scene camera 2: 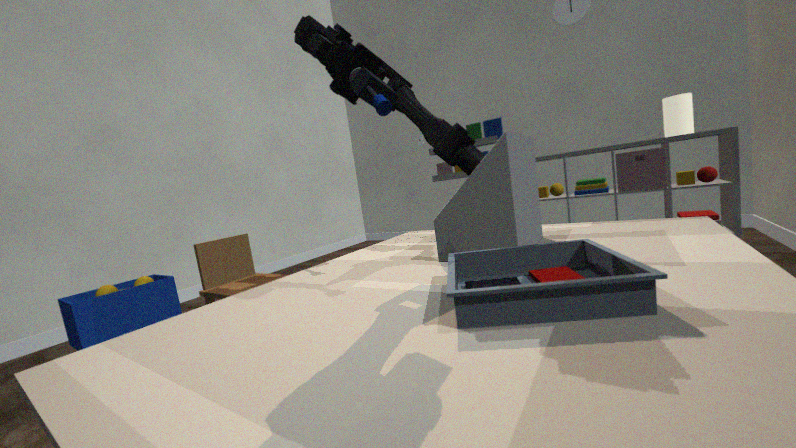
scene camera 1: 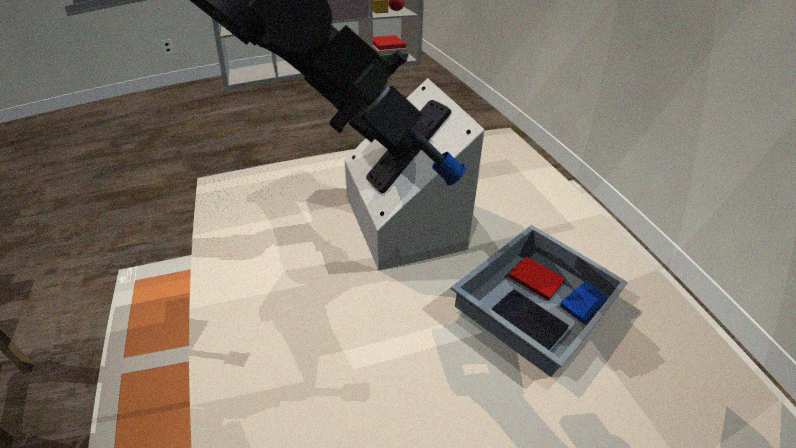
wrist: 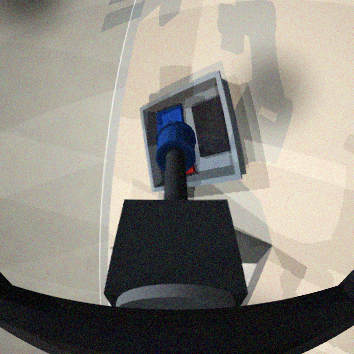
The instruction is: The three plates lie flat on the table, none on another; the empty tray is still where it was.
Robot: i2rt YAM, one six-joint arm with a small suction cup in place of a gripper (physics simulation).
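Seen in the pictures: hand, its tool point: (scene camera 2: 384, 108) (scene camera 1: 456, 175) (wrist: 175, 138); arm's base, origin of its link: (scene camera 2: 486, 174) (scene camera 1: 409, 146).
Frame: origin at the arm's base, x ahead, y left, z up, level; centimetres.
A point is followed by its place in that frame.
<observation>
My suction cup (scene camera 1: 452, 171) (scene camera 2: 382, 105) (wrist: 176, 142) @[x 29.7, y -10.1, z 13.5 cm] is blue, holds nothing and hangs high above the table, well apart from the tray. The grey-blue tray (scene camera 1: 501, 332) @[x 33.7, y -0.3, z -16.8 cm] (scene camera 2: 557, 306) @[x 40.8, y 14.3, z -16.8 cm] (wrist: 215, 164) @[x 25.0, y 4.3, z -18.5 cm] stands on the table with three plates lying flat inside it, side by side. The red plate (scene camera 1: 536, 277) @[x 26.2, y 13.8, z -17.6 cm] (scene camera 2: 555, 274) @[x 25.4, y 14.0, z -17.6 cm] (wrist: 190, 170) @[x 23.0, y 10.4, z -17.6 cm] is mostly hidden by the cup in the wrist view. The small blue plate (scene camera 1: 583, 302) @[x 35.6, y 17.7, z -17.5 cm] (wrist: 170, 114) @[x 36.4, y 17.7, z -17.5 cm] is hidden by the tray wall in scene camera 2. The large black plate (scene camera 1: 529, 318) @[x 33.3, y 6.2, z -17.5 cm] (scene camera 2: 492, 282) @[x 29.4, y 4.6, z -17.5 cm] (wrist: 210, 127) @[x 33.2, y 5.7, z -17.5 cm] lies along one side.
The grey wedge-shaped arm base (scene camera 1: 426, 217) @[x 11.2, y -2.3, z -8.3 cm] (scene camera 2: 484, 217) @[x 11.7, y 0.8, z -9.1 cm] stands beside the tray. Shelving (scene camera 1: 223, 61) (scene camera 2: 729, 178) stands beyond the table (scene camera 1: 278, 411) @[x 30.5, y -37.3, z -18.8 cm] (scene camera 2: 194, 384) @[x 62.3, y -22.9, z -18.8 cm]. A blue box (scene camera 2: 122, 314) with yellow balls and a wooden chair (scene camera 2: 225, 264) stand past the table's edge.
</observation>
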